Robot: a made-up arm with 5 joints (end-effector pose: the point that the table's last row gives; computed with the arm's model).
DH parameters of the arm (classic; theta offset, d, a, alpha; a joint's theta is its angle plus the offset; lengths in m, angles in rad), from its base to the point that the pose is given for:
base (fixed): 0 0 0.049 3.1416
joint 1: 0 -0.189 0.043 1.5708
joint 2: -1.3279 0 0.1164 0
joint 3: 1.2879 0 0.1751 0
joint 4: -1.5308 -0.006 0 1.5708
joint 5: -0.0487 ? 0 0
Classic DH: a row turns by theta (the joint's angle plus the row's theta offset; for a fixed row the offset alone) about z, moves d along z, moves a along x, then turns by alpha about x.
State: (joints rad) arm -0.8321 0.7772 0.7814 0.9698 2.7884
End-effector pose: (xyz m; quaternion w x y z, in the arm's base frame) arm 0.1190 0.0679 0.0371 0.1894 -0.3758 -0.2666 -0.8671
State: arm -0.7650 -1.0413 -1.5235 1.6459 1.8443
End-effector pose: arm -0.0556 -0.1088 0.4122 0.0917 -0.4668 -0.8243 0.3068
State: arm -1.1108 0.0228 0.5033 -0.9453 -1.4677
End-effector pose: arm 0.1825 0.2560 0.2464 0.5333 0.8112 -0.2134 -0.1097
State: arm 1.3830 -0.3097 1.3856 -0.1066 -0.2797
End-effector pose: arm 0.0733 -0.1601 0.1001 0.6263 -0.1491 -0.2560 -0.7211
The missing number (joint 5, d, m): -0.066
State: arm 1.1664 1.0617 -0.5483 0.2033 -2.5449
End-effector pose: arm 0.1855 -0.3342 0.0964 0.2770 -0.2711 0.3131 0.8670
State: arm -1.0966 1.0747 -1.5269 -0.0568 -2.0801
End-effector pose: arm 0.2222 0.3243 0.3331 0.4404 0.8616 0.0361 -0.2499
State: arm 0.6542 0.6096 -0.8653 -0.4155 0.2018
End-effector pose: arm 0.3229 -0.2176 0.3577 0.4212 -0.3537 -0.8282 -0.1078
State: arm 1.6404 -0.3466 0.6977 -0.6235 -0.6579
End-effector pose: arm 0.0248 -0.2602 0.2689 0.2339 -0.3585 -0.7113 -0.5575
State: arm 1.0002 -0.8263 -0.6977 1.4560 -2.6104
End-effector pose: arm 0.0688 -0.0419 0.4657 0.1747 -0.5390 0.4934 0.6599
